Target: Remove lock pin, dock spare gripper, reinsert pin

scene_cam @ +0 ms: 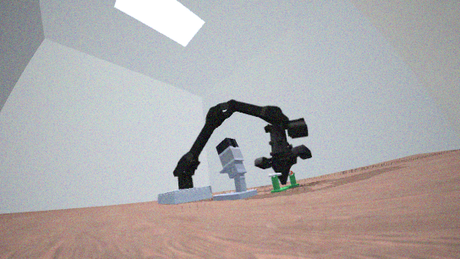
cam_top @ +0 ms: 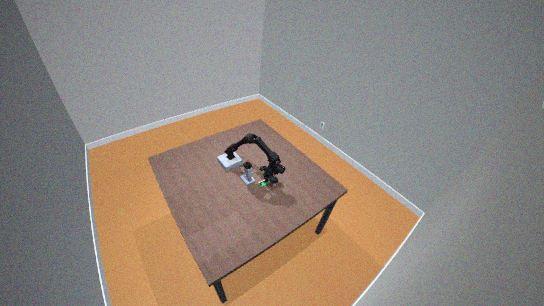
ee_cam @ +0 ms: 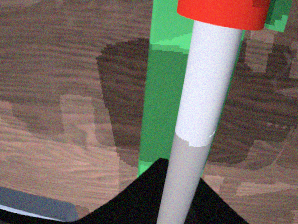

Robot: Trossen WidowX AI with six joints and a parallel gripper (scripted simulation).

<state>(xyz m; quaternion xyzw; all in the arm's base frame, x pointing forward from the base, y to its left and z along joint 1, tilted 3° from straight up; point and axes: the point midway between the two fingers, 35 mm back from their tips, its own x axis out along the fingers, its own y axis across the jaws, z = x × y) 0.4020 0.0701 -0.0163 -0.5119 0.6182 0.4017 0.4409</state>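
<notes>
The cradle is 1 cm to the left of my gripper tip and 1 cm above it. Round my gripper tip: spare gripper (12 cm behind, 11 cm above, 9 cm to the right); grey mount (12 cm behind, 9 cm to the right, 4 cm above).
</notes>
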